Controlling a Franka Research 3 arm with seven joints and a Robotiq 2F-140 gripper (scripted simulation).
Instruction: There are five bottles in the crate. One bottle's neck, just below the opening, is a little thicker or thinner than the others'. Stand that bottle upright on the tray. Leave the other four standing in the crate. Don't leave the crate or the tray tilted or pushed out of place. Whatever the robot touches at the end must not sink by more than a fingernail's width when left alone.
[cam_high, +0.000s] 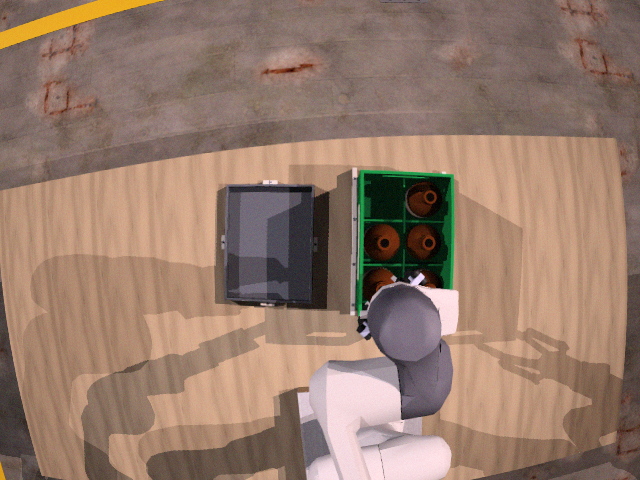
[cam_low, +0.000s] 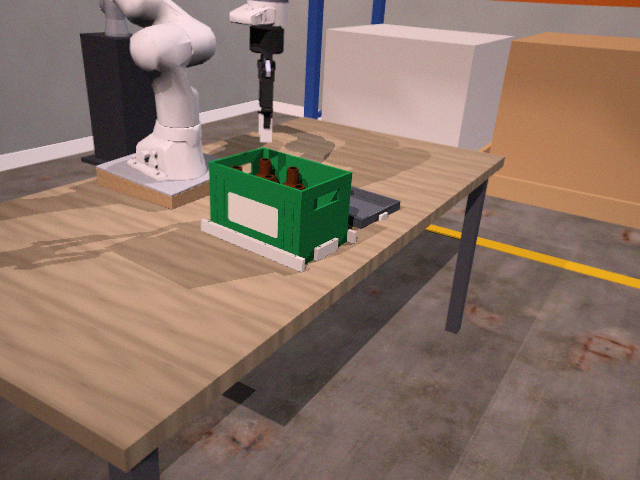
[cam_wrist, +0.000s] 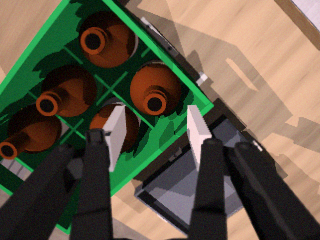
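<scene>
The green crate is 16 cm below my hand, 8 cm ahead of it and 6 cm to the right of it. From my hand the other things lie so: dark grey tray: 23 cm below, 22 cm to the left, 11 cm ahead; then brown bottle: 17 cm ahead, 16 cm below, 11 cm to the right.
</scene>
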